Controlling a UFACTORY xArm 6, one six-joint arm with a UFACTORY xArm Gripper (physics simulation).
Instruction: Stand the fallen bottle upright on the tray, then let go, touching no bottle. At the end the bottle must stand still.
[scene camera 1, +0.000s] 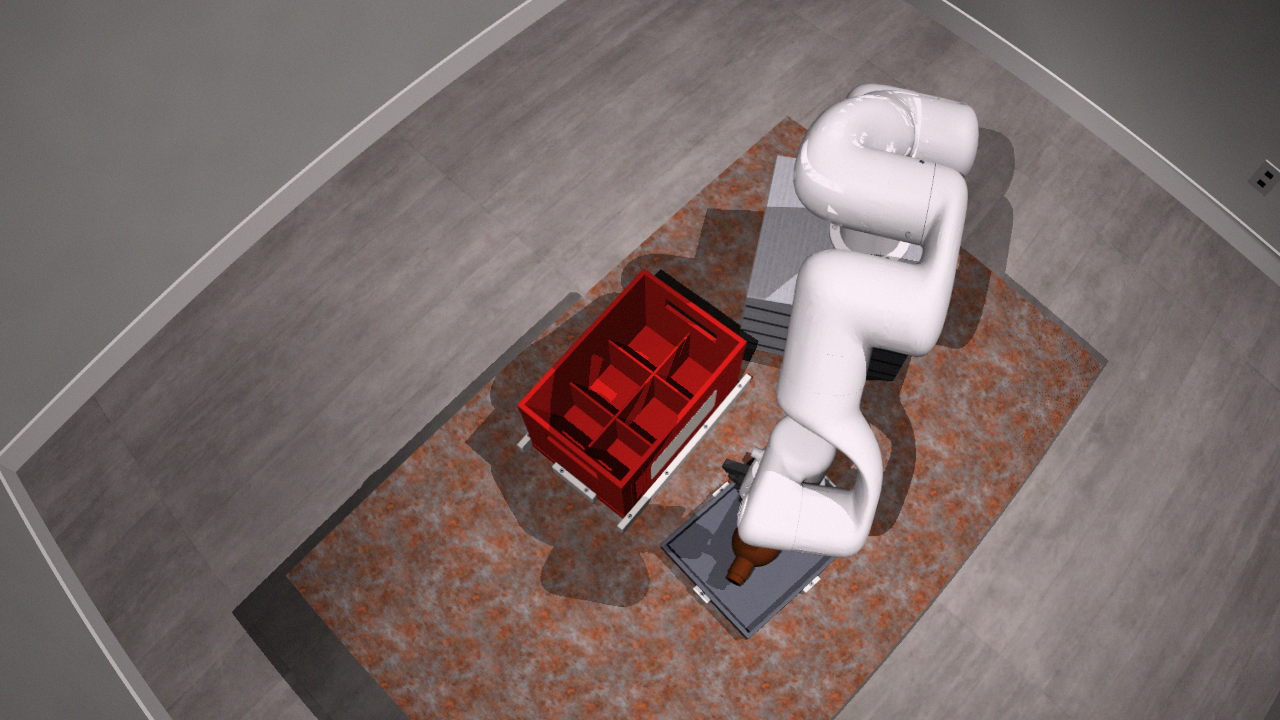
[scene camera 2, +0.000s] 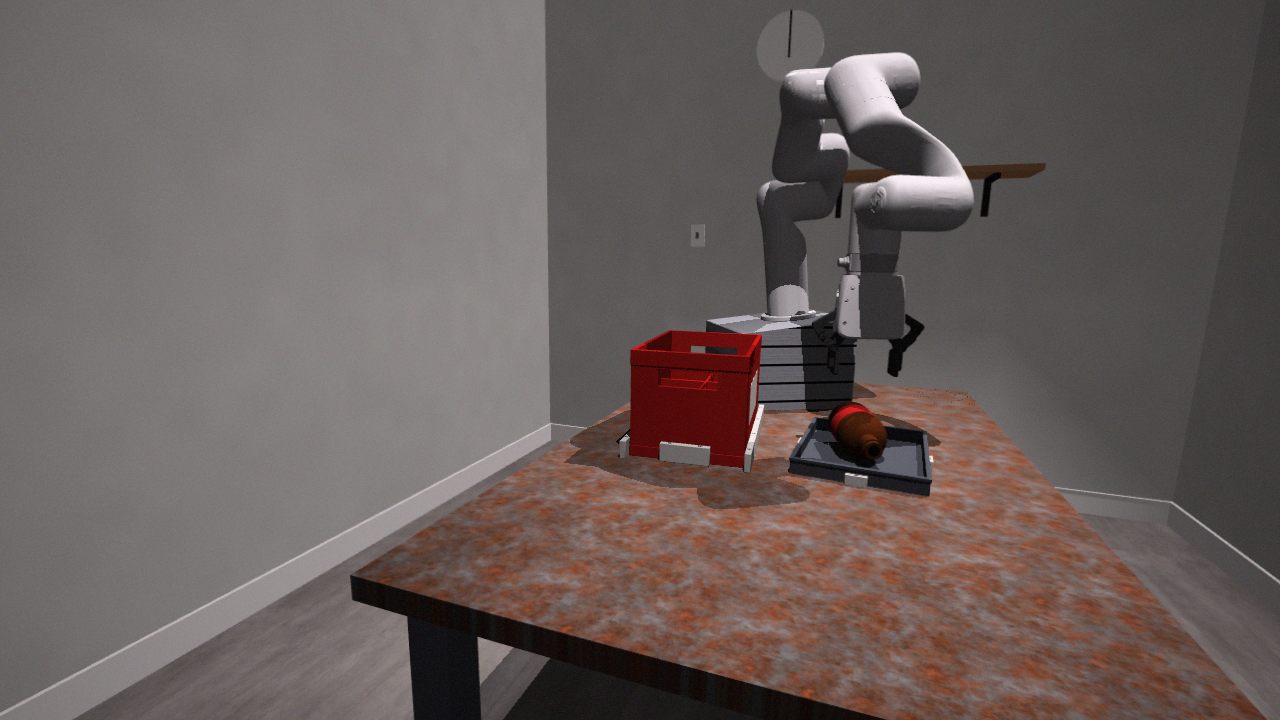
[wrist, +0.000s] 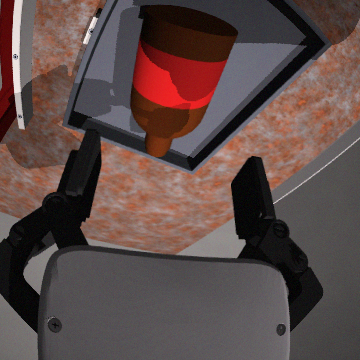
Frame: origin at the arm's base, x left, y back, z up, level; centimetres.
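Seen in the pictures: gripper, fingertip midpoint: (scene camera 2: 863, 374) (wrist: 172, 157); arm's base, link origin: (scene camera 1: 870, 234) (scene camera 2: 788, 317).
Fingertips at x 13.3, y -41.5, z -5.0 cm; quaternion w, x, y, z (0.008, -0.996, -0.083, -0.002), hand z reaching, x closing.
Observation:
Pixels of each thing's top centre, then the offset from my fingertips to it.
- brown bottle with a red label, top centre: (wrist: 168, 118) (scene camera 1: 762, 531) (scene camera 2: 862, 413) dy -2.0, dx +0.3, dz -5.9 cm
- grey tray, top centre: (wrist: 181, 76) (scene camera 1: 767, 535) (scene camera 2: 863, 442) dy -0.7, dx +0.9, dz -11.3 cm
- red crate with dividers, top centre: (scene camera 1: 633, 373) (scene camera 2: 703, 341) dy +1.9, dx -26.6, dz +3.7 cm
The brown bottle with a red label (scene camera 1: 754, 550) (scene camera 2: 861, 434) (wrist: 175, 80) lies on its side in the grey tray (scene camera 1: 760, 604) (scene camera 2: 904, 480) (wrist: 260, 65). Its neck points towards the front in scene camera 2 and to the bottom of the wrist view. My gripper (scene camera 2: 864, 369) (wrist: 172, 157) is wide open and empty. It hangs above the bottle, apart from it, with one finger to each side in the wrist view. In scene camera 1 the arm hides most of the gripper and the rear of the bottle.
A red crate with dividers (scene camera 1: 550, 434) (scene camera 2: 689, 420) (wrist: 6, 100) stands beside the tray, to its left in scene camera 2. White brackets border the crate and tray. The grey ribbed pedestal (scene camera 2: 787, 376) under the arm stands behind them. A wall shelf (scene camera 2: 1015, 170) is at the back.

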